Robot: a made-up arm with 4 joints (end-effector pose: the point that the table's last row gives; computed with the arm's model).
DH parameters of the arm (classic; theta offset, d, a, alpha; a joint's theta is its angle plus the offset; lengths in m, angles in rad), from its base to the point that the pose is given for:
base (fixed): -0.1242 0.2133 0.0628 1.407
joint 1: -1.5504 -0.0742 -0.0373 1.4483
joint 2: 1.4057 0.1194 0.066 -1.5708
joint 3: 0 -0.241 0.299 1.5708
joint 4: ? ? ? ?
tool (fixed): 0 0.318 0 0
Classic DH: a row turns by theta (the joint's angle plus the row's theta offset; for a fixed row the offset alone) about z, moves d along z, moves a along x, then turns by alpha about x.
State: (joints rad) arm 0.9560 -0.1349 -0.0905 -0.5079
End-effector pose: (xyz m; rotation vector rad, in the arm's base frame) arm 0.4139 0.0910 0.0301 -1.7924 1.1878 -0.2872
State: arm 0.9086 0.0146 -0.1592 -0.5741
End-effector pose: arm 0.3937 0.0278 0.0427 -1.7265 1.3095 -0.3249
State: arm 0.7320 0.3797 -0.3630 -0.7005
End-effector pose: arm 0.3154 -0.1122 0.0810 -1.5291 1.6314 -0.4627
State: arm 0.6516 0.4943 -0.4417 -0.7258
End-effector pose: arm 0.2836 -0.1519 0.0955 -1.4598 1.7445 -0.5242
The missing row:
joint 4: 0 -0.185 -0.219 1.5708
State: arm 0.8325 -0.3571 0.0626 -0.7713
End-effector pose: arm 0.2841 0.2033 0.0535 -1.8604 0.8576 0.2429
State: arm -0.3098 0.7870 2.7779 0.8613
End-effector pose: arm -0.2780 -0.0653 -0.3879 -2.4786 -1.8093 -0.0305
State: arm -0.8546 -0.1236 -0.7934 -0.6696
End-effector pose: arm -0.1485 0.0126 -0.0692 0.4971 -2.8845 -0.9937
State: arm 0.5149 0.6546 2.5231 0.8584
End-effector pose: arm 0.3674 -0.0441 -0.3994 1.9945 1.4314 1.1124
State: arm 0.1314 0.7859 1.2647 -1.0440
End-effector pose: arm -0.0452 0.0114 -0.0241 2.3056 -0.8752 -0.9423
